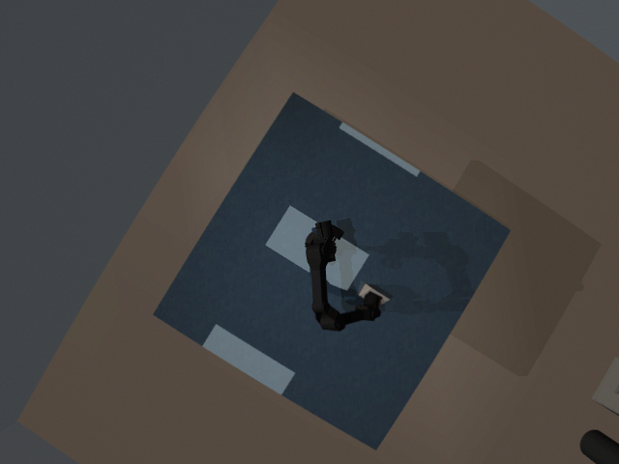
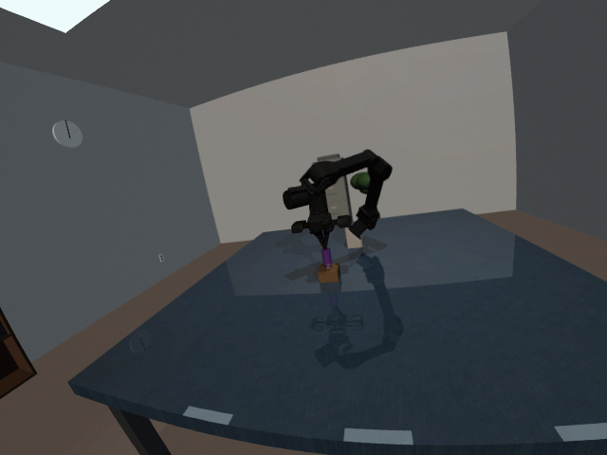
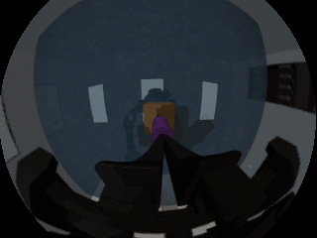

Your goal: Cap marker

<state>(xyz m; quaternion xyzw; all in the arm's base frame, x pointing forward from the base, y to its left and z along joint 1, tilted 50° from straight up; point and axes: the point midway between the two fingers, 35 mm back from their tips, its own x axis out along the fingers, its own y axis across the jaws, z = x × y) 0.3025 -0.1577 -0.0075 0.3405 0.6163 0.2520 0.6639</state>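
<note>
Right now the purple cap is 30 mm below my gripper tip. Round my gripper tip: brown holder block (90 mm below).
</note>
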